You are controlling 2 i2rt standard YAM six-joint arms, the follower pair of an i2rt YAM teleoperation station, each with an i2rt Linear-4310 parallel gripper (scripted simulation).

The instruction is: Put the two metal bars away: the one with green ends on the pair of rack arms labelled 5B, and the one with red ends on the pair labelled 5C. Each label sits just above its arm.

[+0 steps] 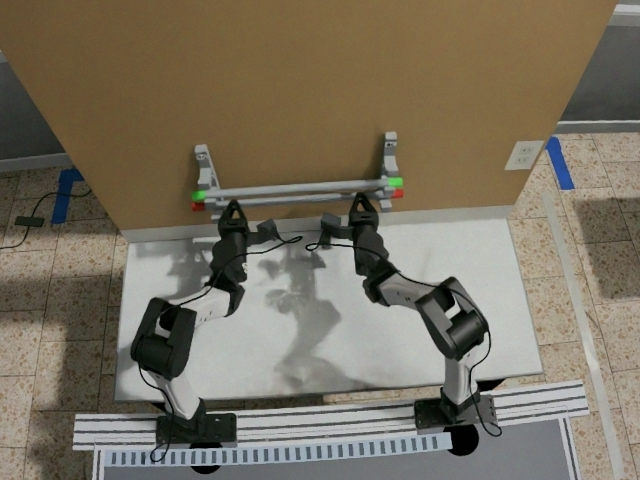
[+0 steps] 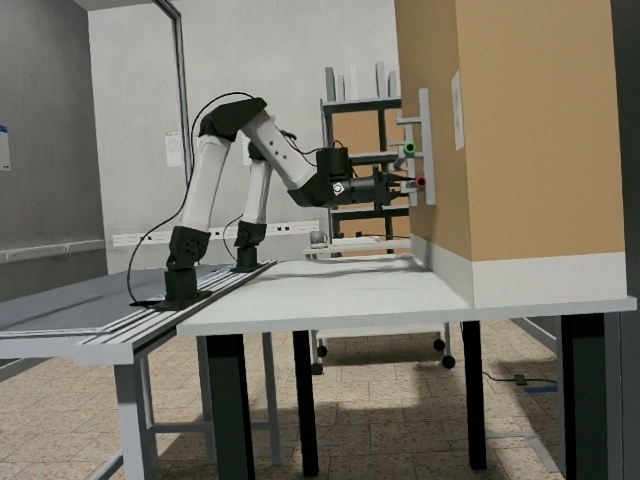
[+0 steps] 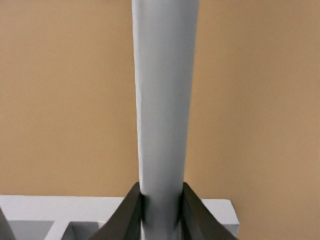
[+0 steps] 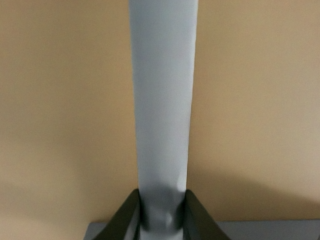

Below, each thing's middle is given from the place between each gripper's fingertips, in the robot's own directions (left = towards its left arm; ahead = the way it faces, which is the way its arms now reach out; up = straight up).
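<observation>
The red-ended bar point(image 1: 335, 197) is 150 mm to the right of my left hand point(image 1: 234, 202). As for the green-ended bar point(image 1: 397, 182), it is 160 mm to the right of my left hand, 20 mm behind it and 80 mm above it.
From my right hand, the green-ended bar is 150 mm to the left, 10 mm behind and 80 mm above. My right gripper point(image 1: 359, 194) is 150 mm to the right of the red-ended bar.
</observation>
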